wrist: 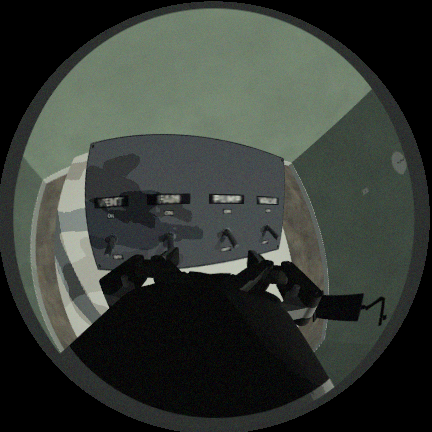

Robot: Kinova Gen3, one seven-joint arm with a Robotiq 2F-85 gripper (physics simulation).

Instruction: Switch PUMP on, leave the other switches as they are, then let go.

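Places are measured from the arm's base along level axes (x right, y ahead, z up), in millimetres.
Where they show: gripper, fingertip midpoint: [212, 256].
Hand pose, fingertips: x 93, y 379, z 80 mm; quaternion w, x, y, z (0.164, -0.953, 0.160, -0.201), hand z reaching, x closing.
Each offset is from my fingertips to the top centre of the thing. Level surfaces: height alone.
The dark grey switch panel [185, 157] fills the middle of the wrist view, with four labelled levers in a row. The PUMP lever {dx +75, dy +13, dz -61 mm} [228, 237] is third from the left, below its PUMP label {dx +92, dy +94, dz -59 mm} [226, 199], and seems to point down, away from its ON mark. The VENT lever {dx -160, dy +63, dz -61 mm} [109, 244], FAN lever {dx -43, dy +38, dz -61 mm} [170, 240] and VALVE lever {dx +192, dy -11, dz -61 mm} [269, 232] also seem to point down. My gripper [212, 256] is open and empty. Its fingertips show below the row of levers, one below FAN and one between PUMP and VALVE, apart from the PUMP lever.
A pale surface {dz -192 mm} [72, 207] with shadows lies around the panel, with brown strips [300, 210] at both sides. Green walls [200, 75] rise beyond. A dark flat part with a thin bent hook [340, 307] shows at the right, beside my gripper.
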